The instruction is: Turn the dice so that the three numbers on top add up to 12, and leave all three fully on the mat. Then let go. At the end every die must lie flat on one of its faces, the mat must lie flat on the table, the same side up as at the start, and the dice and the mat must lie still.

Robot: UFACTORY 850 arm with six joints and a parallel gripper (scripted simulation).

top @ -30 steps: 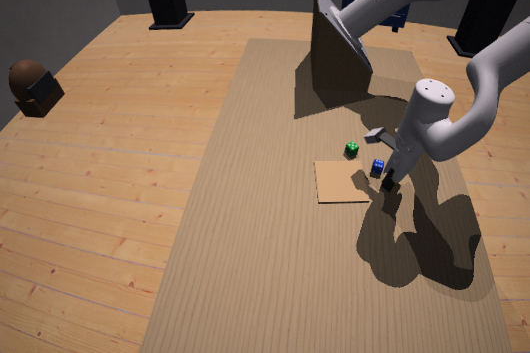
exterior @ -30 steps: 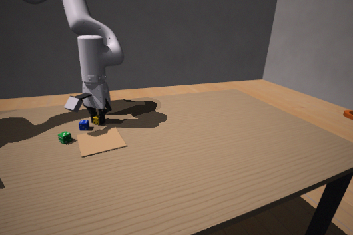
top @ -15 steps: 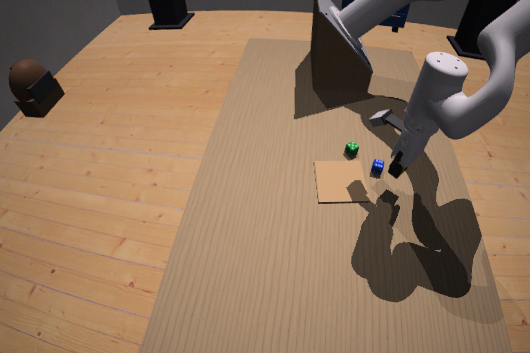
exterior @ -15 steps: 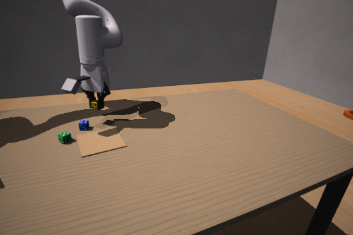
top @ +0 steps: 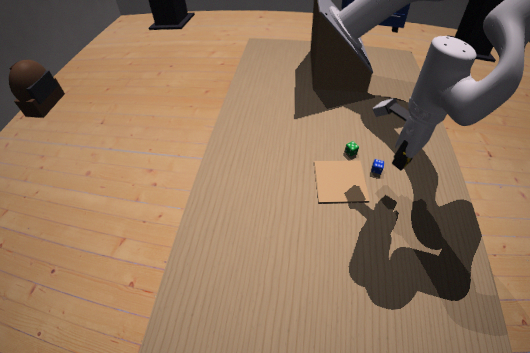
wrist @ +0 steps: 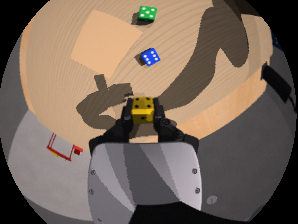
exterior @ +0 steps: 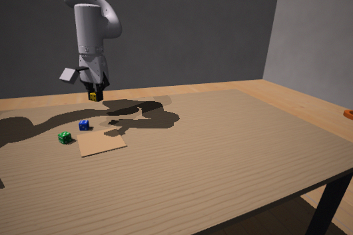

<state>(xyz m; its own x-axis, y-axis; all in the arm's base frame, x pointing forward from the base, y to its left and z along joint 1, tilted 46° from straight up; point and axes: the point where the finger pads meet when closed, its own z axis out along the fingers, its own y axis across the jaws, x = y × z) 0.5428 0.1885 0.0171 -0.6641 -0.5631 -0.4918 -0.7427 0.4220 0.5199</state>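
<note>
Right now my hand is 14 cm to the left of the tan mat and 12 cm above it. The rest, counted from my hand: yellow die (1 cm below); blue die (11 cm below, 5 cm behind, 3 cm to the right); green die (11 cm to the right, 11 cm below, 11 cm behind).
</note>
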